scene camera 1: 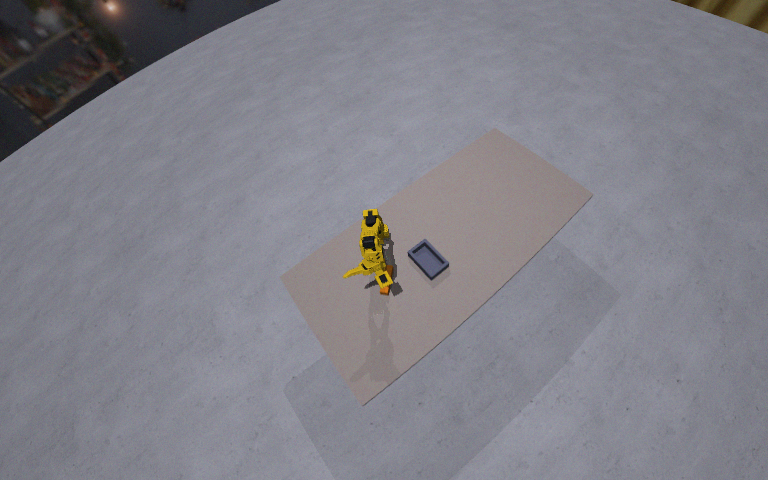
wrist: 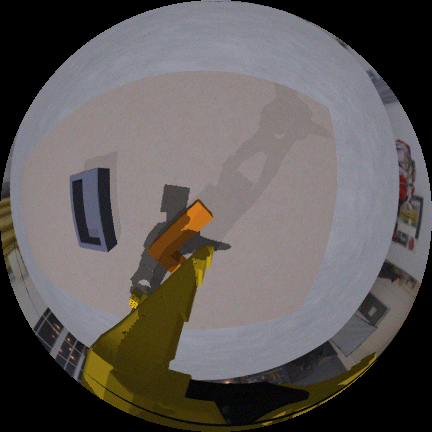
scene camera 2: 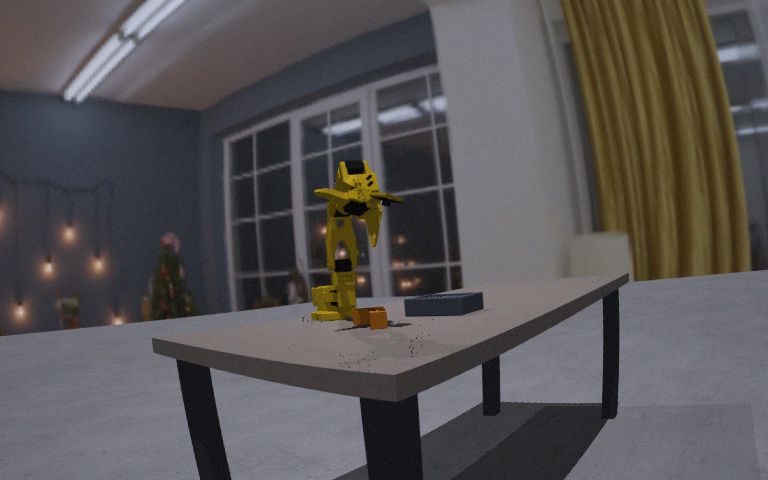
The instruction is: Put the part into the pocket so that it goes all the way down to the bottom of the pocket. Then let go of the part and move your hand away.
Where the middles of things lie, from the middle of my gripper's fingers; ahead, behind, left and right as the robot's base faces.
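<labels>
Orange L-shaped part (wrist: 163,249): my gripper is 70 mm to the right of it, 20 mm past it and 220 mm above it. Blue-grey pocket block (scene camera 2: 457,303): 250 mm to the left of my hand, 30 mm ahead of it and 210 mm below it.
</labels>
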